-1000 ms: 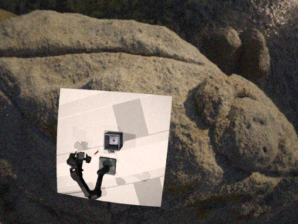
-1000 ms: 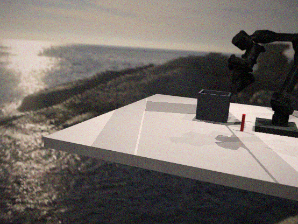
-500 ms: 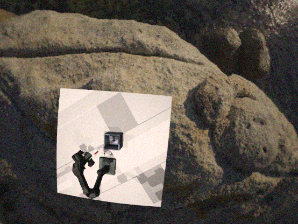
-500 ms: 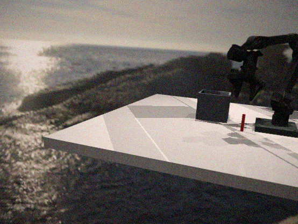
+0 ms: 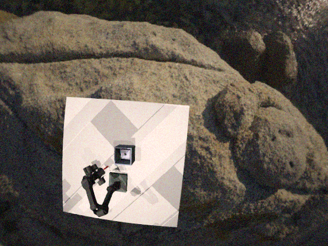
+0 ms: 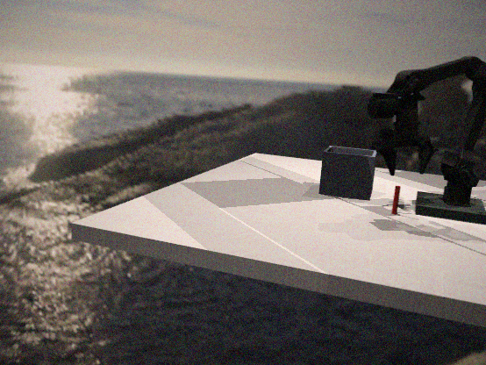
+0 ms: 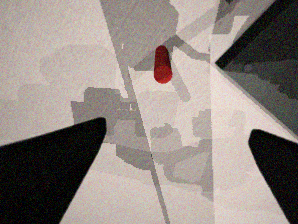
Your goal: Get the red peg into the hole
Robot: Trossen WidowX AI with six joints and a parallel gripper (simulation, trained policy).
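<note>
Now: gripper tip 2 cm short of the red peg, 2 cm to the left of it and 8 cm above it. Round my gripper tip: plate: 14 cm ahead, 24 cm to the right, 7 cm below.
</note>
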